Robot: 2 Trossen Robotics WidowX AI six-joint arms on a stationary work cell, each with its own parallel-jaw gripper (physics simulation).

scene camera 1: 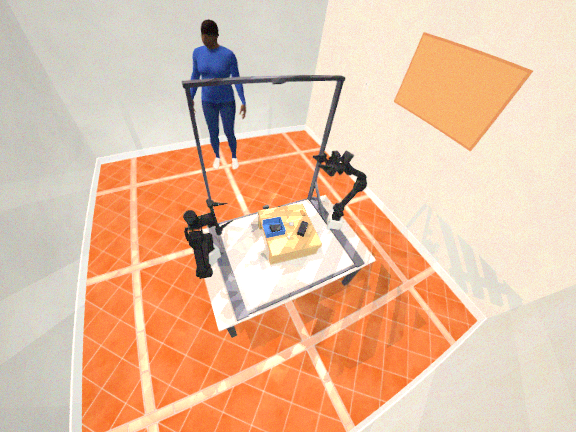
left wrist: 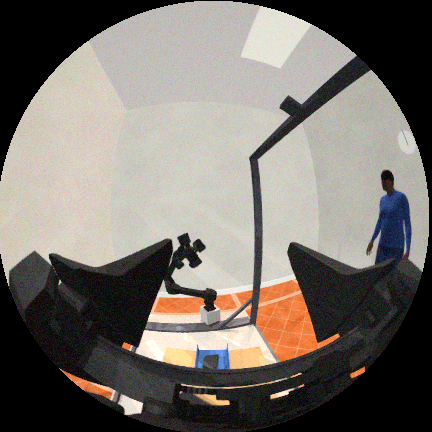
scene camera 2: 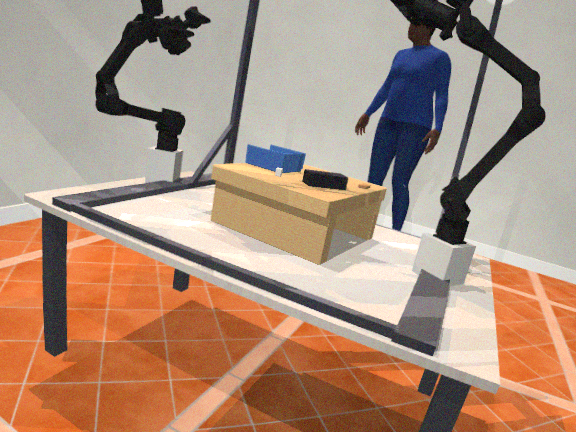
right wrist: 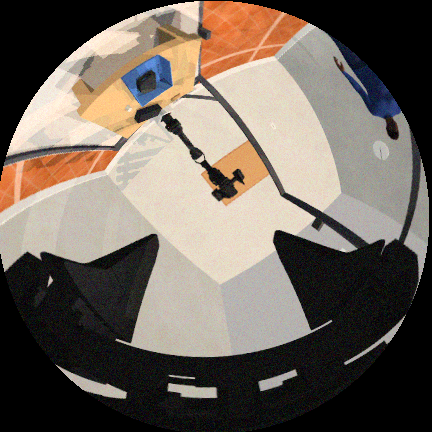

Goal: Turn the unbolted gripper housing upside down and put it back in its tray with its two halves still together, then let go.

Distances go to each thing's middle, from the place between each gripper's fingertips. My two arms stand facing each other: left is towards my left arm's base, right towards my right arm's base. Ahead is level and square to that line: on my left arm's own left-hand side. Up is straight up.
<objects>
Now: the blue tray (scene camera 2: 289, 160) 8 cm behind my right hand, 28 cm to the left of it and 35 cm below it. Also, from my right hand: black part (scene camera 2: 313, 178) (2 cm behind, 48 cm to the left, 36 cm below); then wooden block (scene camera 2: 284, 212) (8 cm behind, 40 cm to the left, 46 cm below).
I see the black part 9 cm ahead of my left hand, 2 cm to the right of it and 52 cm below it. From my left hand the other things lie so: blue tray 2 cm ahead, 22 cm to the right, 51 cm below; then wooden block 3 cm ahead, 11 cm to the right, 61 cm below.
</objects>
